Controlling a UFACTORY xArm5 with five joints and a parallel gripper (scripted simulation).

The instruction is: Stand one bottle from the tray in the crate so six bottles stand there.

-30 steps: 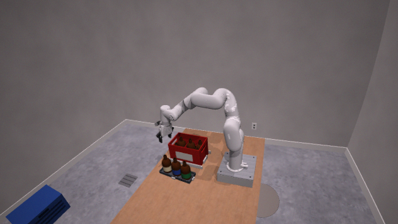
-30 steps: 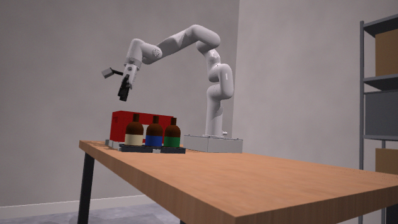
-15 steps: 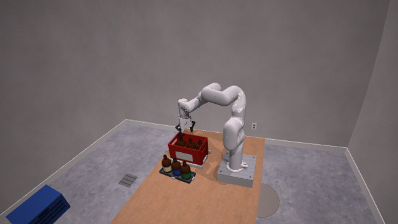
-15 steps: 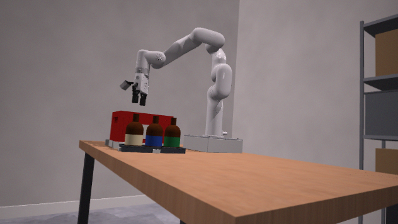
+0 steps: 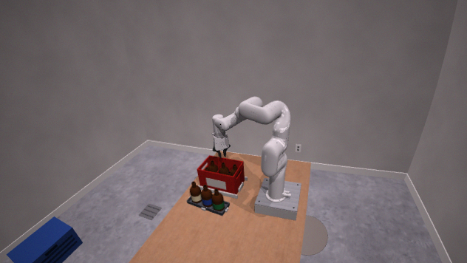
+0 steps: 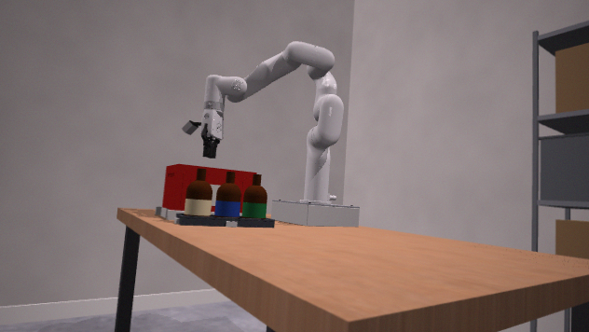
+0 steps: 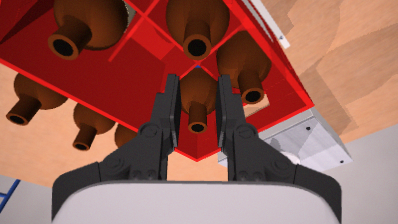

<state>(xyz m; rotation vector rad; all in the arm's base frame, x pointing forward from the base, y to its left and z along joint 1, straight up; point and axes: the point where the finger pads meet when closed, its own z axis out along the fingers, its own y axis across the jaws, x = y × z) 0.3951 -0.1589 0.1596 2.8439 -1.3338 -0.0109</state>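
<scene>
My hand is 40 mm short of the dark tray, 260 mm to the right of it and 230 mm above it. The rest, counted from my hand: red crate (10 mm ahead, 40 mm to the left, 160 mm below).
</scene>
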